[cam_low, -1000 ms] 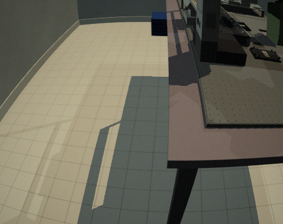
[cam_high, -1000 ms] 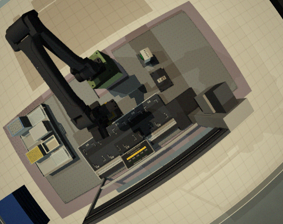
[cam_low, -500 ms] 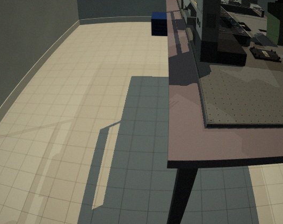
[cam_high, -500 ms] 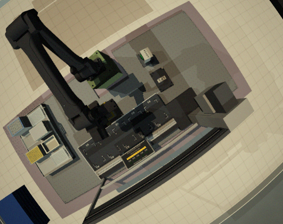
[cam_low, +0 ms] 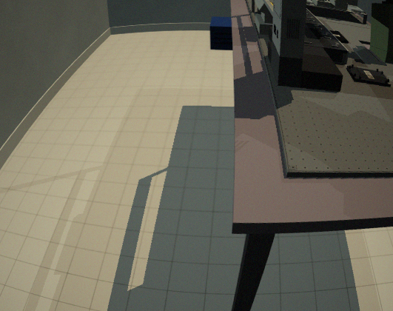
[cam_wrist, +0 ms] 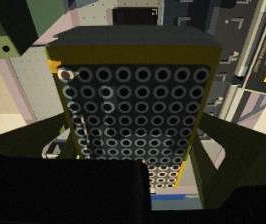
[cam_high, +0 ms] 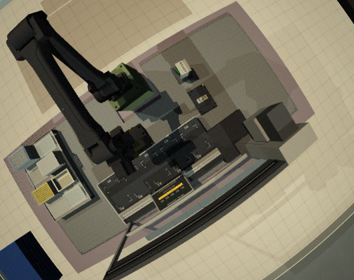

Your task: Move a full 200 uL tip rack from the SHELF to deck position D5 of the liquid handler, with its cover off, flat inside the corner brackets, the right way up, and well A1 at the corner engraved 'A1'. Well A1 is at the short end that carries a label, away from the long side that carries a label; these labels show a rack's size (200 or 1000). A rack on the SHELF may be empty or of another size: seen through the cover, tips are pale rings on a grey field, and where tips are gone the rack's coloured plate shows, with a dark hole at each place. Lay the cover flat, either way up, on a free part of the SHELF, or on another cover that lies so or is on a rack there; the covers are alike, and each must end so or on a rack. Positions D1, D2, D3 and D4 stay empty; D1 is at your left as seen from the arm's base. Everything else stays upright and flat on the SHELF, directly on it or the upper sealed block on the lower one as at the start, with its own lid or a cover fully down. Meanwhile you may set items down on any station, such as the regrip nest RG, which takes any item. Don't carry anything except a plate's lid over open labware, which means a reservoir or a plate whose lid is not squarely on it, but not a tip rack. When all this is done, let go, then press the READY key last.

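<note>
The yellow tip rack lies 1 cm to the left of my hand, 1 cm behind it and 1 cm above it. Also, from my hand: shelf label (36 cm to the right, 31 cm below, 10 cm behind); ready key box (38 cm to the left, 25 cm below, 21 cm behind); RG nest (31 cm below).
</note>
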